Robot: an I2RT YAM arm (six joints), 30 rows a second.
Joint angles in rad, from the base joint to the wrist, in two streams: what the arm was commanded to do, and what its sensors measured. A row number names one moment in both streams.
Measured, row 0:
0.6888, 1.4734, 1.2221, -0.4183, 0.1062, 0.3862
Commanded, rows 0 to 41:
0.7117, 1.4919, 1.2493, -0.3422, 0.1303, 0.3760
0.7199, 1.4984, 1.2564, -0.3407, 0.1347, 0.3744
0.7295, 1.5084, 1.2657, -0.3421, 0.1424, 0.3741
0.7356, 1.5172, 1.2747, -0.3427, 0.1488, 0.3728
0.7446, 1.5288, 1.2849, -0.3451, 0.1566, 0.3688
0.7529, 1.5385, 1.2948, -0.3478, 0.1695, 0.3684
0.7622, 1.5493, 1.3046, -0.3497, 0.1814, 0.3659
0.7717, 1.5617, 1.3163, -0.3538, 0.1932, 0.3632
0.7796, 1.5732, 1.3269, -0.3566, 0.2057, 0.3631
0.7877, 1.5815, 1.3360, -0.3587, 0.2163, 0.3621
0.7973, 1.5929, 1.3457, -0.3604, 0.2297, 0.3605
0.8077, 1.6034, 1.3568, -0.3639, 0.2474, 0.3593
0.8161, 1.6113, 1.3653, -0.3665, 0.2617, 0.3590
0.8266, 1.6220, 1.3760, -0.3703, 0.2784, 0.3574
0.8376, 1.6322, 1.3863, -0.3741, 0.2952, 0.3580
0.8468, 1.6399, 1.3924, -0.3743, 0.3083, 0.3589
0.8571, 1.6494, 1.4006, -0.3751, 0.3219, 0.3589
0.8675, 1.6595, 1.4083, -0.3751, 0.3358, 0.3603
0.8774, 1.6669, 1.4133, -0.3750, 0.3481, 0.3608
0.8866, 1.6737, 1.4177, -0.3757, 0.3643, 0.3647
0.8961, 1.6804, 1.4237, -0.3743, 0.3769, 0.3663
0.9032, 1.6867, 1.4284, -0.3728, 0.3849, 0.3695
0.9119, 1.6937, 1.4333, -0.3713, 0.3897, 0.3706
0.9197, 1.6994, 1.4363, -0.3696, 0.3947, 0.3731
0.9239, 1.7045, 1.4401, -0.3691, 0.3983, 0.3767
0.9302, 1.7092, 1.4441, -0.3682, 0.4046, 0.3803
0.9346, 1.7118, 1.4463, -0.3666, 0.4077, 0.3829
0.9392, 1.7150, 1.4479, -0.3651, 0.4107, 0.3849
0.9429, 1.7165, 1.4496, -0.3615, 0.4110, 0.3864
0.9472, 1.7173, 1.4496, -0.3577, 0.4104, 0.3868
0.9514, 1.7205, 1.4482, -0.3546, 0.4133, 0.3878
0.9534, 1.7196, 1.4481, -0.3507, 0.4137, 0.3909
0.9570, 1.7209, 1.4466, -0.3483, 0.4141, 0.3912
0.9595, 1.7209, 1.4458, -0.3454, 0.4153, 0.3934
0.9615, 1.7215, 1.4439, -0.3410, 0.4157, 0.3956
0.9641, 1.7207, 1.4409, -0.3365, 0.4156, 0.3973
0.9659, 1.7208, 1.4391, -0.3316, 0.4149, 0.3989
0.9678, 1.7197, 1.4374, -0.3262, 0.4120, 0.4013
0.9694, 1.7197, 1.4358, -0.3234, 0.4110, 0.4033
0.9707, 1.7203, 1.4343, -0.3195, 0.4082, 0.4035
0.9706, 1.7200, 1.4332, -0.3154, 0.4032, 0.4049
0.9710, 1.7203, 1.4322, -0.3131, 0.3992, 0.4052
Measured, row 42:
0.9665, 1.7218, 1.4338, -0.4049, 0.4065, 0.3851
